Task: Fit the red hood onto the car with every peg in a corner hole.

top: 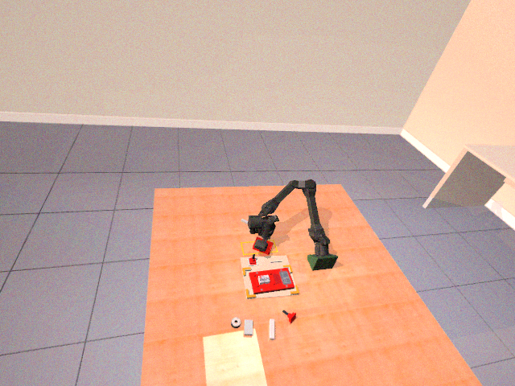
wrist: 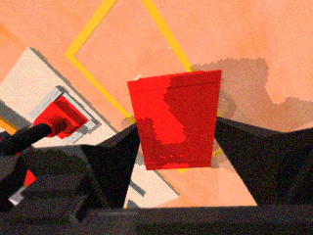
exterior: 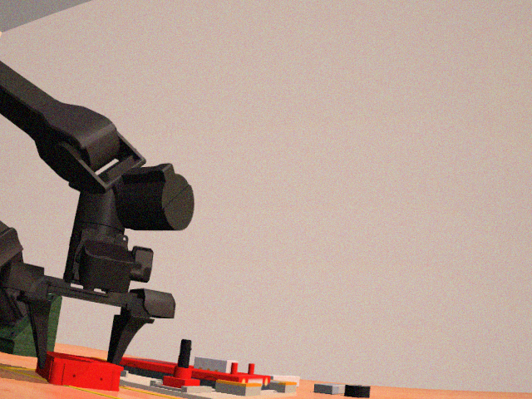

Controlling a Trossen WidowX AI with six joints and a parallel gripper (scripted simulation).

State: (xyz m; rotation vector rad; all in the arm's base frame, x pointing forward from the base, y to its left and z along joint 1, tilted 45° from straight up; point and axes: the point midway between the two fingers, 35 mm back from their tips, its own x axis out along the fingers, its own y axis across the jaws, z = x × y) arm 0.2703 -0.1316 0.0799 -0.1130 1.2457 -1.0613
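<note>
The grey engine block is 220 mm to the left of my gripper tip, 60 mm ahead of it and 20 mm above it. Round my gripper tip: red hood: 10 mm above; grey pin: 180 mm to the right, 40 mm ahead.
</note>
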